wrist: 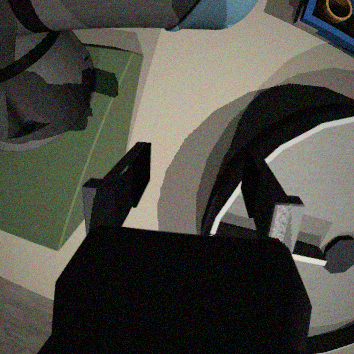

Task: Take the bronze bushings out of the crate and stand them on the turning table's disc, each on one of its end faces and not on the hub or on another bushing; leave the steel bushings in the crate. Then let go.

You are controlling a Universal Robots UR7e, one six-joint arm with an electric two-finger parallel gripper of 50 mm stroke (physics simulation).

Labels:
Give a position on a turning table's grey disc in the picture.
309, 168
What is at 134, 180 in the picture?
The gripper.

